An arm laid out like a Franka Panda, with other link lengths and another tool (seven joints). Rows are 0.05 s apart.
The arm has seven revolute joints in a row. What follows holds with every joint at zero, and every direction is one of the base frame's.
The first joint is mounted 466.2 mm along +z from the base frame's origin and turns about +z.
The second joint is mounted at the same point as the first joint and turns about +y.
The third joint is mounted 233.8 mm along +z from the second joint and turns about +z.
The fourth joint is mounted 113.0 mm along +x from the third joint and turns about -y.
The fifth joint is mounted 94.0 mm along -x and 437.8 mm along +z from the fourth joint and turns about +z.
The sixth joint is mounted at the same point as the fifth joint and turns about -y.
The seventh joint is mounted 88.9 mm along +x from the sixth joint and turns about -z.
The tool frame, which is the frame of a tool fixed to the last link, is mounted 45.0 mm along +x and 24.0 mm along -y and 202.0 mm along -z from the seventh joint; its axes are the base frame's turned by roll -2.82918, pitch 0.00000 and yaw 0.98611 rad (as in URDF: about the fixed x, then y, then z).
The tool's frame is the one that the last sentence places.
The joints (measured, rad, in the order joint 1, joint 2, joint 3, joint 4, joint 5, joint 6, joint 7), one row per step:
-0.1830, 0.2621, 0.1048, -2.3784, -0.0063, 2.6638, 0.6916
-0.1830, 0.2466, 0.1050, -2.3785, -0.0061, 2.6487, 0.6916
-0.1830, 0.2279, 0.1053, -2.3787, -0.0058, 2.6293, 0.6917
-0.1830, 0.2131, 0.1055, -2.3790, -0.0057, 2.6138, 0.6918
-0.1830, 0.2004, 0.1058, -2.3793, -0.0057, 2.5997, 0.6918
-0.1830, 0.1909, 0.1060, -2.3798, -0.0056, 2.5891, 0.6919
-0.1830, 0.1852, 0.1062, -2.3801, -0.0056, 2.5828, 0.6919
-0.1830, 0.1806, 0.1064, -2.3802, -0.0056, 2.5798, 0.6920
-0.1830, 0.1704, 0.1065, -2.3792, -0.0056, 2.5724, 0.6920
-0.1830, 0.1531, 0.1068, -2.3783, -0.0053, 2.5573, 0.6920
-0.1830, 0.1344, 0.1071, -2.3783, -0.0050, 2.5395, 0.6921
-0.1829, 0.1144, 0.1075, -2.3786, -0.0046, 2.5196, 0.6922
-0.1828, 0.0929, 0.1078, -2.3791, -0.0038, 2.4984, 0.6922
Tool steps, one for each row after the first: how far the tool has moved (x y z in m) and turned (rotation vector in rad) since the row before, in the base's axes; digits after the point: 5 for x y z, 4 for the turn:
0.00212, -0.00055, 0.00721, -0.0015, -0.0001, 0.0004
0.00213, -0.00058, 0.00857, -0.0017, 0.0011, 0.0004
0.00147, -0.00046, 0.00674, -0.0014, 0.0012, 0.0003
0.00102, -0.00029, 0.00570, -0.0012, 0.0019, 0.0006
0.00055, -0.00021, 0.00414, -0.0008, 0.0017, 0.0002
0.00034, -0.00008, 0.00250, -0.0005, 0.0010, 0.0003
0.00075, -0.00008, 0.00231, -0.0006, -0.0014, 0.0001
0.00208, -0.00042, 0.00559, -0.0014, -0.0037, 0.0002
0.00249, -0.00053, 0.00887, -0.0019, -0.0029, 0.0002
0.00174, -0.00050, 0.00903, -0.0019, -0.0007, 0.0002
0.00137, -0.00037, 0.00945, -0.0019, 0.0005, 0.0003
0.00120, -0.00043, 0.01012, -0.0018, 0.0005, 0.0000

